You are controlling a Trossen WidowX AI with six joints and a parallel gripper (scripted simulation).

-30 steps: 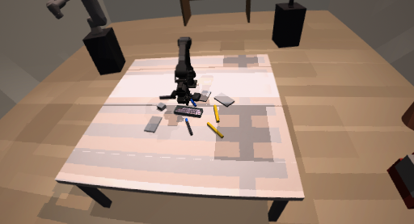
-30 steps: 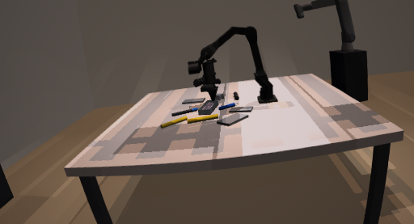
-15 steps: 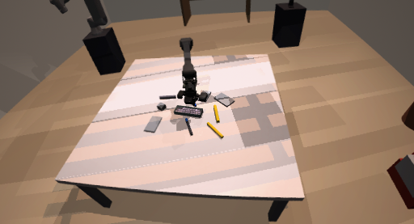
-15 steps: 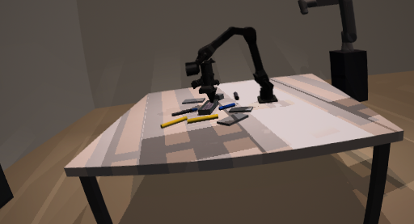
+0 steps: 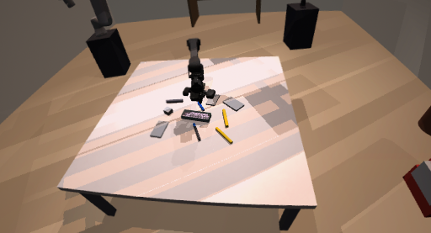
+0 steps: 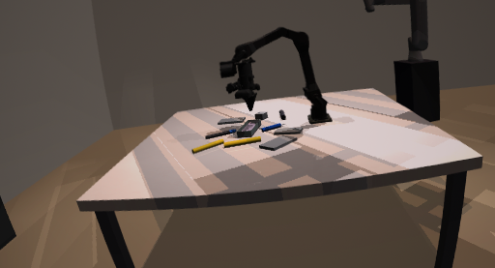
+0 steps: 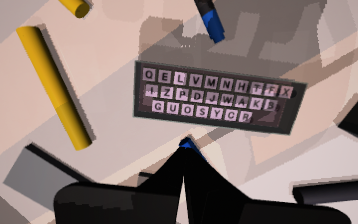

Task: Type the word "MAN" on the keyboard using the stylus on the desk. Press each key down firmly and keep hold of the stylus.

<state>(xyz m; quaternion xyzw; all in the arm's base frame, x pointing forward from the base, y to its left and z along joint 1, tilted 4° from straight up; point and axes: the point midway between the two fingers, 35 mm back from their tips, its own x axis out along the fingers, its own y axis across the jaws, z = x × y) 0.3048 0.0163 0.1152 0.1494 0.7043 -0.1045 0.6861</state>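
My gripper tip is now 110 mm past the blue stylus, 90 mm above it and 20 mm to the left of it. The rest, counted from my gripper tip: blue-tipped pen (120 mm ahead, 90 mm below, 50 mm to the right); cube (230 mm to the right, 80 mm below, 70 mm behind); grey slab (140 mm behind, 90 mm below, 70 mm to the left).
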